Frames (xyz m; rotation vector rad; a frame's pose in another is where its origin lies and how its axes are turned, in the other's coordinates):
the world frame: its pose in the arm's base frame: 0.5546 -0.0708 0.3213 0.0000 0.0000 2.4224
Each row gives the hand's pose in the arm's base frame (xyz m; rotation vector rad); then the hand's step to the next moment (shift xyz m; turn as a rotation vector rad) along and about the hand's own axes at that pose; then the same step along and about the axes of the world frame.
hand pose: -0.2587 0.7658 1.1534 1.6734 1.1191 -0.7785
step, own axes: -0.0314 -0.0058 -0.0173 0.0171 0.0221 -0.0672
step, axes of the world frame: 0.0174 0.0062 0.0312 0.0227 -0.0671 0.0167
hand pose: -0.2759 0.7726 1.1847 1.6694 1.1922 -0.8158
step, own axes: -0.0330 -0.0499 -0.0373 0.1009 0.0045 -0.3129
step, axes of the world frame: 0.0625 0.0157 0.0286 0.1841 -0.2707 0.0305
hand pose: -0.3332 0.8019 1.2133 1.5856 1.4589 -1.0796
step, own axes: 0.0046 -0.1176 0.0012 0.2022 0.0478 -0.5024
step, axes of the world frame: 0.0966 0.0672 -0.0008 0.2725 -0.4703 0.0107
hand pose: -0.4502 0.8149 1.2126 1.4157 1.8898 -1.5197
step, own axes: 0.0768 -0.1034 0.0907 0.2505 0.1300 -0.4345
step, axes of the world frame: 0.0889 0.1251 -0.0355 0.2258 -0.4564 -0.0957
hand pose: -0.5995 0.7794 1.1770 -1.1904 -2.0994 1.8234
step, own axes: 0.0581 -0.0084 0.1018 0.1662 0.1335 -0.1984
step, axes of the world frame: 0.0462 0.0992 -0.0428 0.1227 -0.2303 -0.1293
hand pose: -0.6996 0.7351 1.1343 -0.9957 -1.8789 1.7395
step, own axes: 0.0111 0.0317 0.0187 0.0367 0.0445 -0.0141
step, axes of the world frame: 0.0062 0.0130 -0.0356 0.0264 -0.0236 -0.0477
